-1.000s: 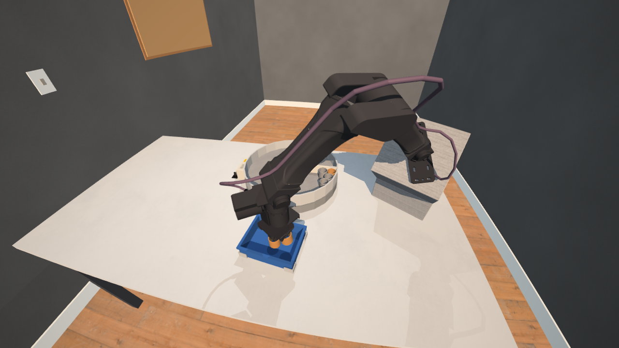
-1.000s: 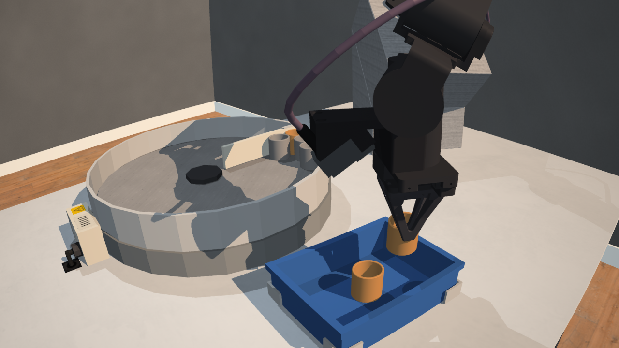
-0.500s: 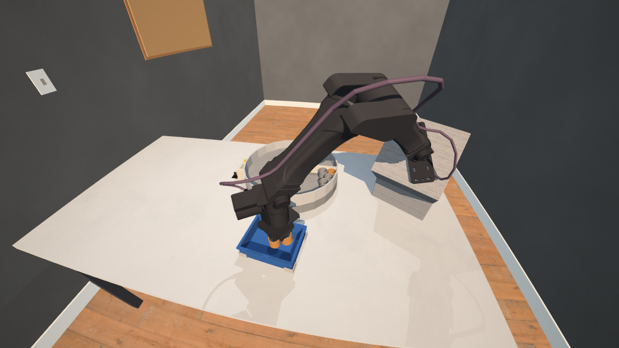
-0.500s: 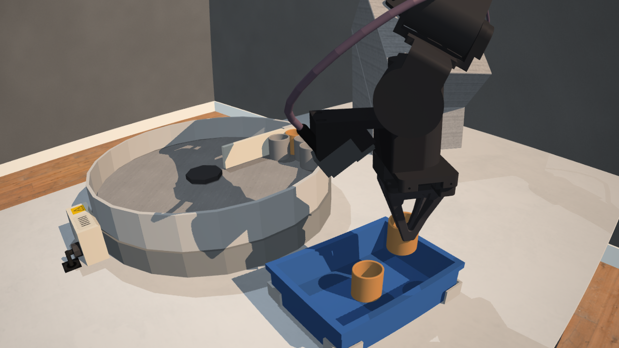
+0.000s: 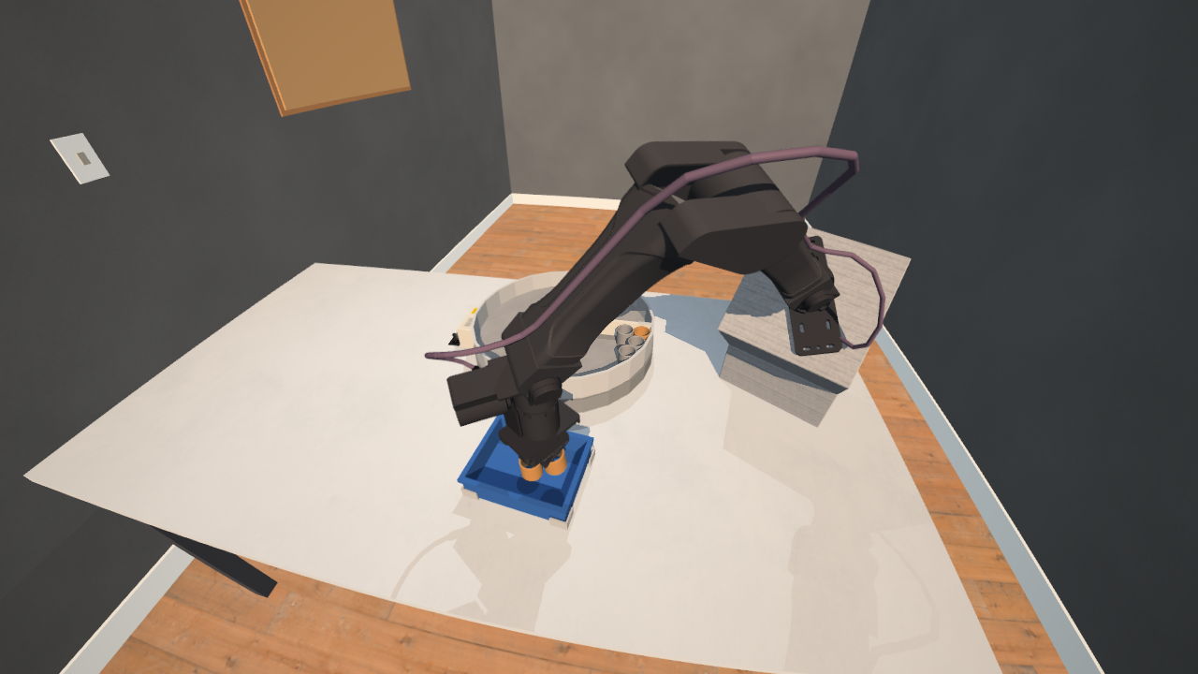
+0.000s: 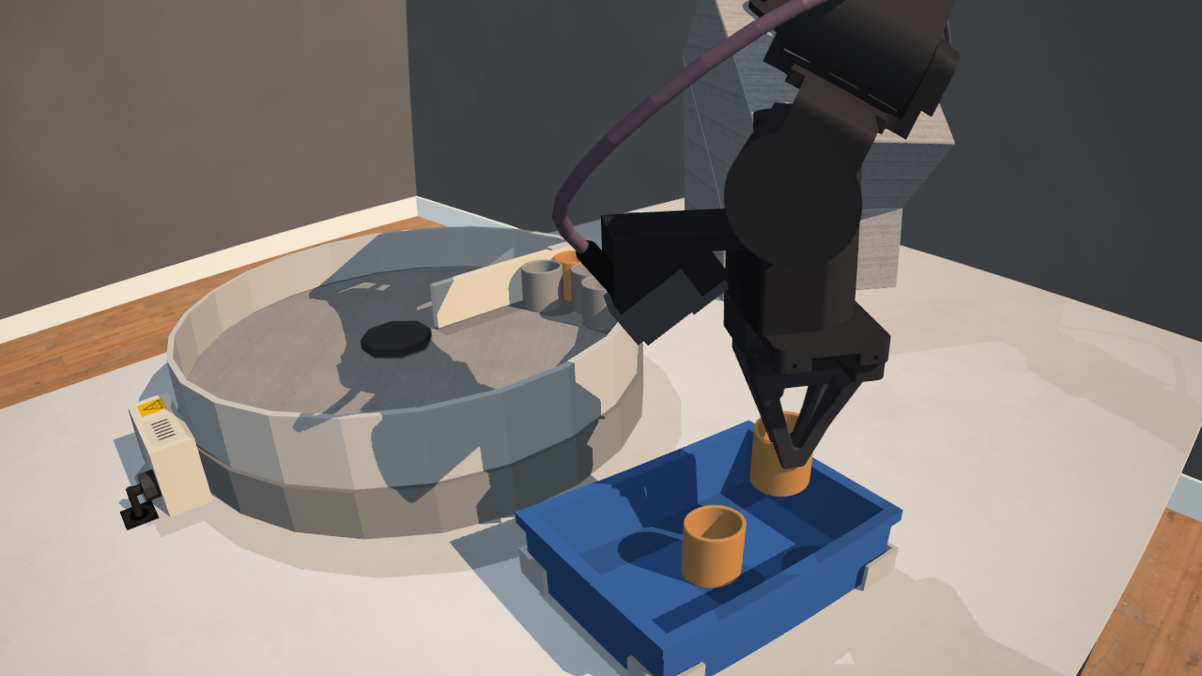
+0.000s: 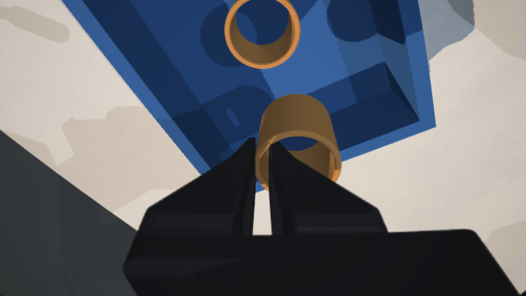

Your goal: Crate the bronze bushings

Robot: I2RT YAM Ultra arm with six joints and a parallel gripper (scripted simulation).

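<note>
Now: the blue crate 4 cm ahead of my hand, 2 cm to the right of it and 6 cm below it. From my hand the other things lie so: round turntable (10 cm ahead, 37 cm to the right, 4 cm below).
</note>
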